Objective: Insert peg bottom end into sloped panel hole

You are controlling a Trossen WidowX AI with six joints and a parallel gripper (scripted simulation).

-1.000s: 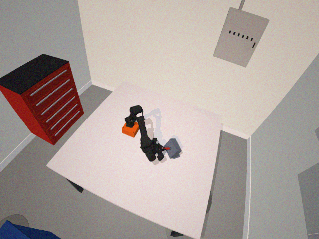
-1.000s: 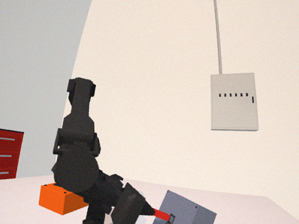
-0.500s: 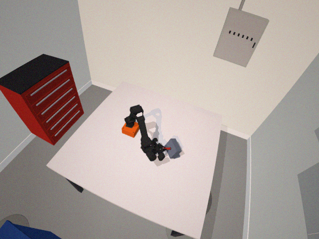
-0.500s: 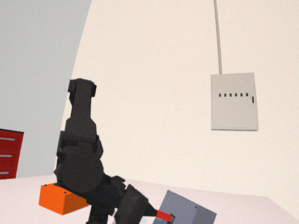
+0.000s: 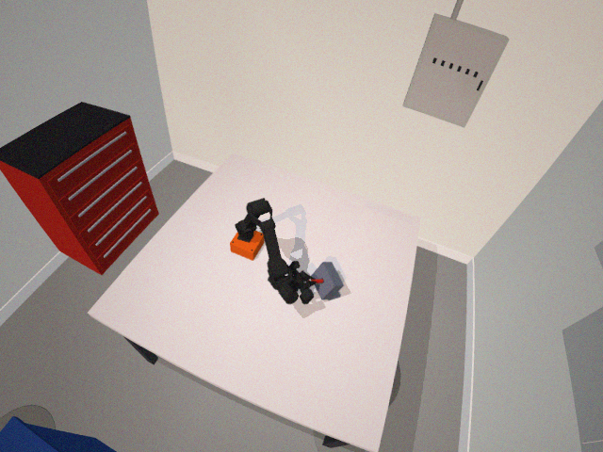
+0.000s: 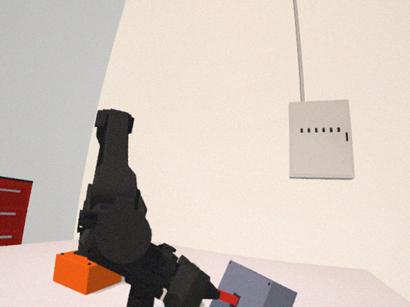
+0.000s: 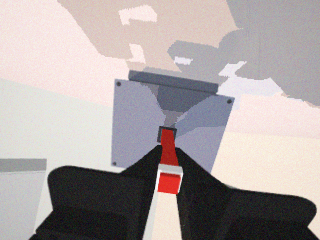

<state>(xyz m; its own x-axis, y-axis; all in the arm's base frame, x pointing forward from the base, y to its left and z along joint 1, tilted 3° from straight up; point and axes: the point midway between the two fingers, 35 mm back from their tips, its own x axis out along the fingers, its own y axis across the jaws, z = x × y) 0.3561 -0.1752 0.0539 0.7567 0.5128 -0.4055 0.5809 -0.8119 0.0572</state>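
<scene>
My gripper tip is now 50 mm short of the grey sloped panel, 30 mm to the right of it and 20 mm above it. Also, from my gripper tip: red square peg: 10 mm behind, 10 mm to the right, 10 mm above.
</scene>
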